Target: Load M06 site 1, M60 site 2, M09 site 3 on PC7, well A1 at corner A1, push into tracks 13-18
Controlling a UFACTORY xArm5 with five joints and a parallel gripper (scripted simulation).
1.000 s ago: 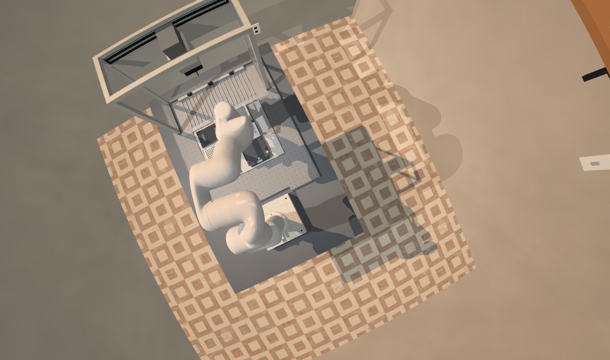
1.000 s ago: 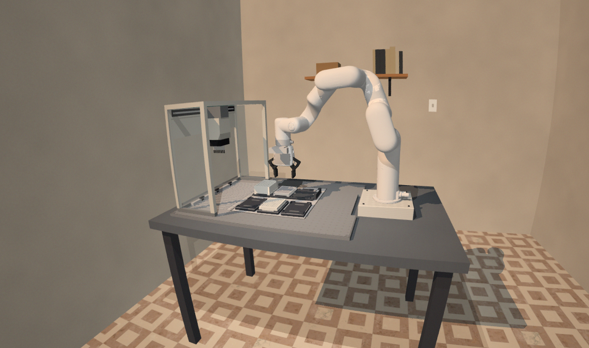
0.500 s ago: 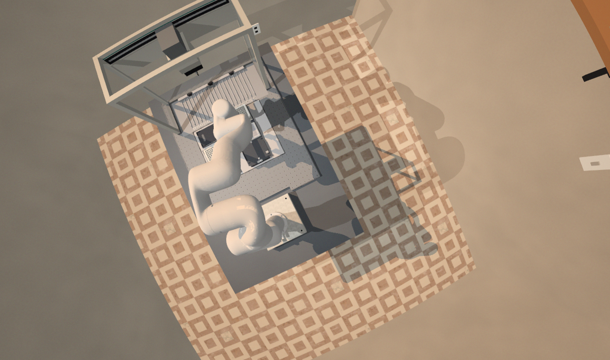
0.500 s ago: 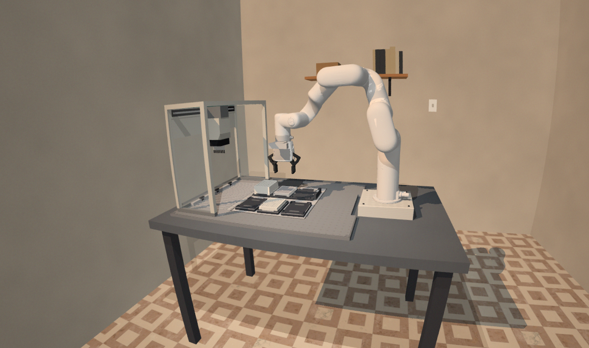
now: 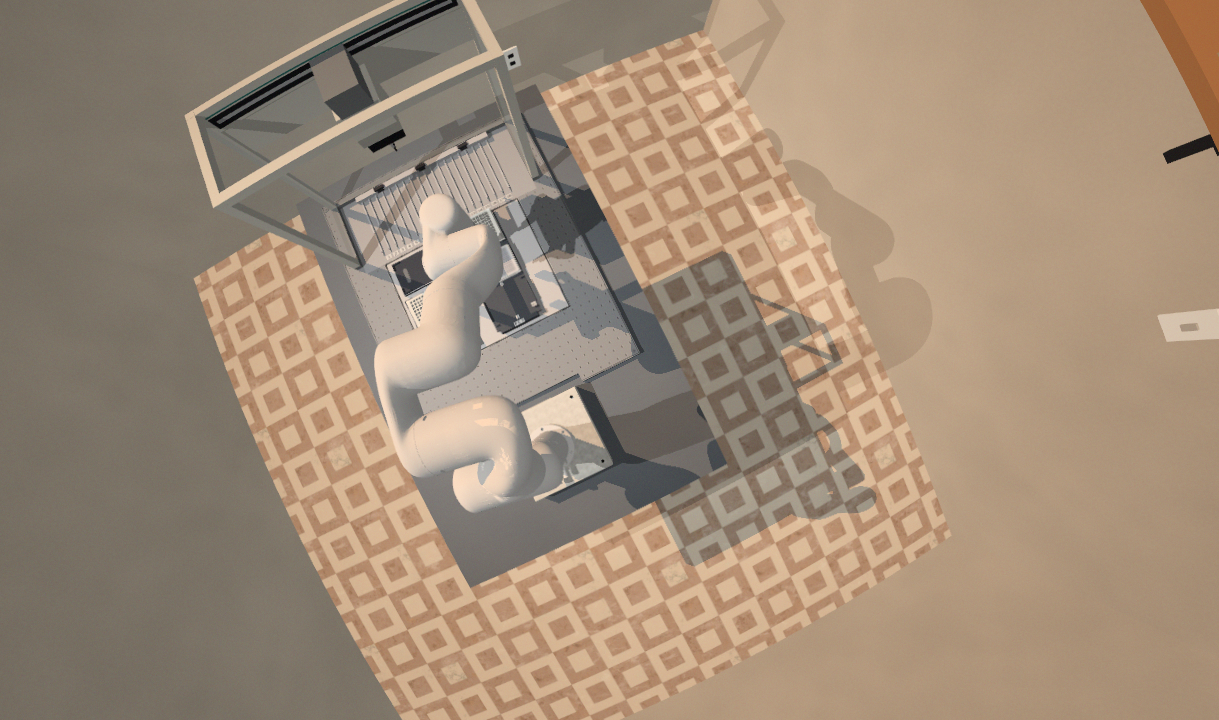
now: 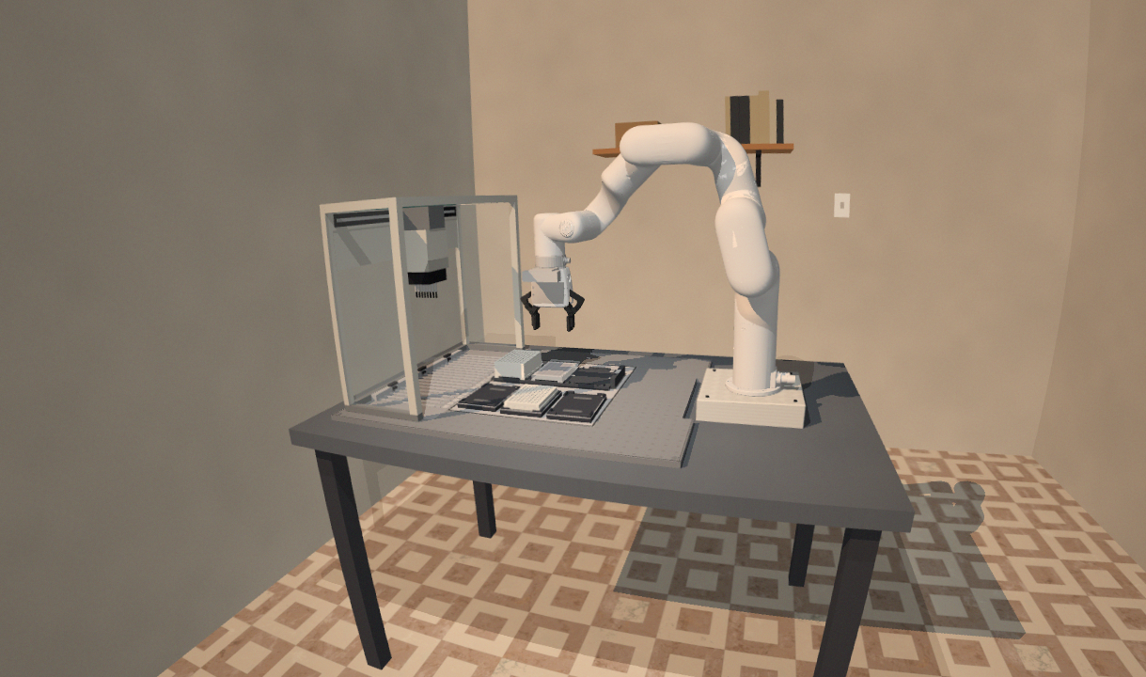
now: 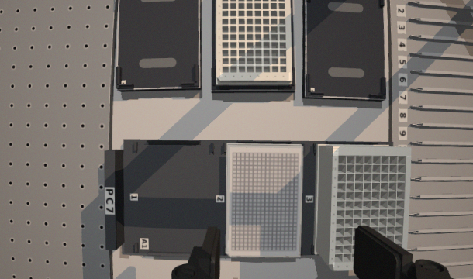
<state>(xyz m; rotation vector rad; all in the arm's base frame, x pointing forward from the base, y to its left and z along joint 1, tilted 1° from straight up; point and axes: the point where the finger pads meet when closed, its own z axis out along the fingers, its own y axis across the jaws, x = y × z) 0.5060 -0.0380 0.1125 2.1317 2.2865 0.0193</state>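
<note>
The white plate lies 3 cm behind my hand, 19 cm to the left of it and 12 cm below it. From my hand the other things lie so: plate carrier PC7 (1 cm behind, 12 cm below); deep-well block M09 (10 cm ahead, 1 cm to the left, 11 cm below); plate nest S3 (8 cm ahead, 19 cm to the left, 13 cm below).
</note>
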